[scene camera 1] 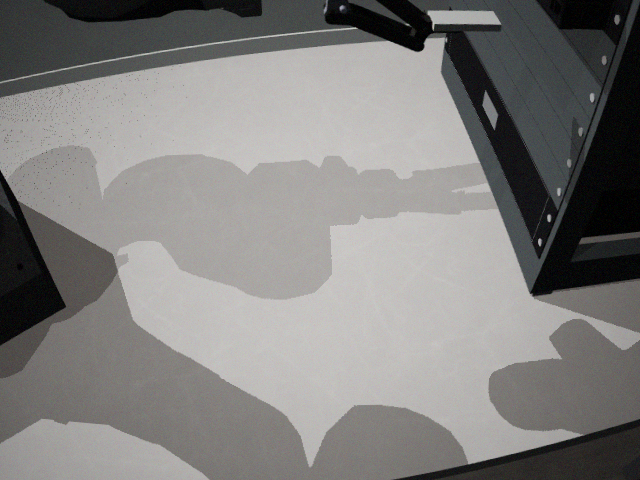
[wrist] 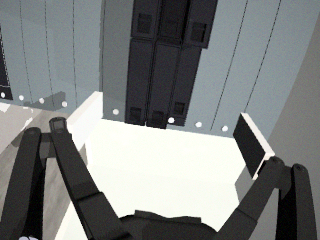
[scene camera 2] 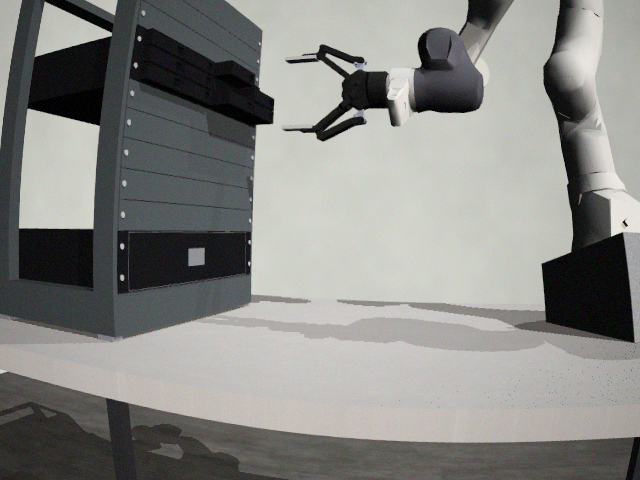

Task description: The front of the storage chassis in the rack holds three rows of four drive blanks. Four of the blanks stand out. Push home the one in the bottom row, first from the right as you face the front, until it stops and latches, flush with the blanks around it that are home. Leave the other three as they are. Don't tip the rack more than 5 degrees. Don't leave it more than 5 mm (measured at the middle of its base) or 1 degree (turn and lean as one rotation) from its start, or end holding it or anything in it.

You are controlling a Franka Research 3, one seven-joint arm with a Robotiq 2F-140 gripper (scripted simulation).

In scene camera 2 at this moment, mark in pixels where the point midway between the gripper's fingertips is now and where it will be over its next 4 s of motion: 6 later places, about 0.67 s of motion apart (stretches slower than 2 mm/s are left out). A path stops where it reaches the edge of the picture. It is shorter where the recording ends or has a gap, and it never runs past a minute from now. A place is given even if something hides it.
The gripper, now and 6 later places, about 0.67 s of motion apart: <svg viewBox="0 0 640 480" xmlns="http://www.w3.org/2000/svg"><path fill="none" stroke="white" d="M285 93L275 94L283 110L268 113L267 112L262 112L258 113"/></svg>
